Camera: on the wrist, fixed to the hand. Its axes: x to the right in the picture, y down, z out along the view.
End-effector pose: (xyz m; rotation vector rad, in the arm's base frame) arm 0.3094 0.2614 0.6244 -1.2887 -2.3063 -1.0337
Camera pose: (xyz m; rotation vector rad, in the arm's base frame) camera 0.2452 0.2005 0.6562 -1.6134 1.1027 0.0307
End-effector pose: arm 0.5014 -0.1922 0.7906 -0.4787 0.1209 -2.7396
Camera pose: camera 0.4432 -0.1406 0.7377 0.6099 0.4551 0.2368
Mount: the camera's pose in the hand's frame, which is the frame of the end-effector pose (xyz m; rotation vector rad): 0.0161 -0.0598 -0.0708 -0.0333 0.8361 3.0040
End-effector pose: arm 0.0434 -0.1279 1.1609 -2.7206 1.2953 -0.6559
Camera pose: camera 0.0676 -0.0924 1.2446 1.3461 2.5805 -0.6167
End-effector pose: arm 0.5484 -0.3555 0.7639 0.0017 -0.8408 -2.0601
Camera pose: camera 0.5160 -0.3845 0.6805 -0.2249 0.2547 0.8560
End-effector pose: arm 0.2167 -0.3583 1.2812 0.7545 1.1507 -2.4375
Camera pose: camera 0.1959 -0.2672 1.2702 1.3724 -0.4334 0.5073
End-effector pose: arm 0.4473 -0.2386 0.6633 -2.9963 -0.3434 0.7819
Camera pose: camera 0.4831 -0.1746 0.7222 0.5103 -2.5574 0.6728
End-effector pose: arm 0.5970 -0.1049 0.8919 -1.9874 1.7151 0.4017
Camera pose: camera 0.6522 -0.1503 0.9531 -1.4587 -2.0291 -0.1196
